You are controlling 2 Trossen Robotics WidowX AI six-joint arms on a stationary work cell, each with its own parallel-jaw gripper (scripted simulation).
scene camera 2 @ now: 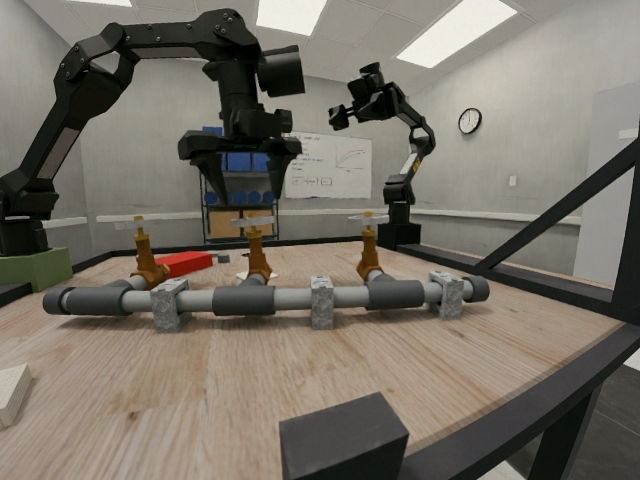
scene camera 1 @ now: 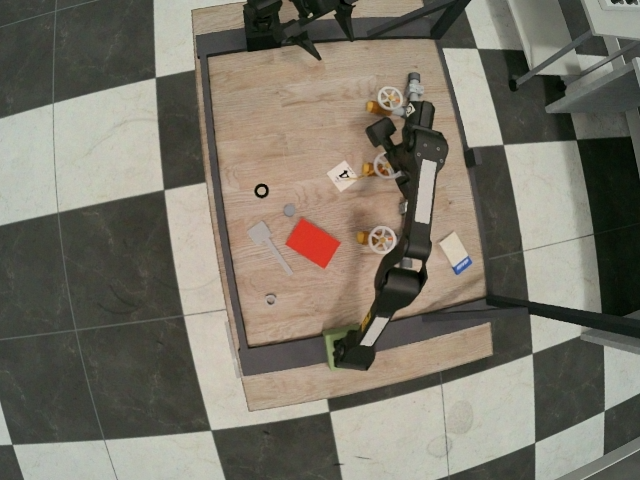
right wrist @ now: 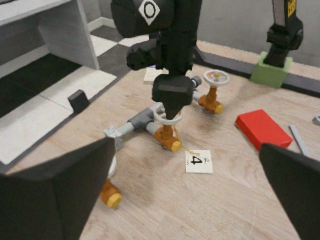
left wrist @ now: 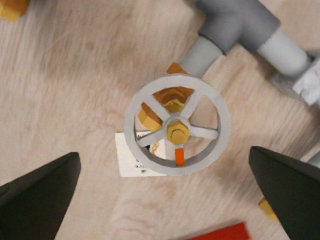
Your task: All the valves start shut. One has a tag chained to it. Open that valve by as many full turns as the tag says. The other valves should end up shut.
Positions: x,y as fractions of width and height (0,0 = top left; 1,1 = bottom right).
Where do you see a red block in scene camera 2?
0.28,0.55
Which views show my right gripper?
Scene camera 2, scene camera 1 and the right wrist view only.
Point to a white tag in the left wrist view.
0.41,0.70
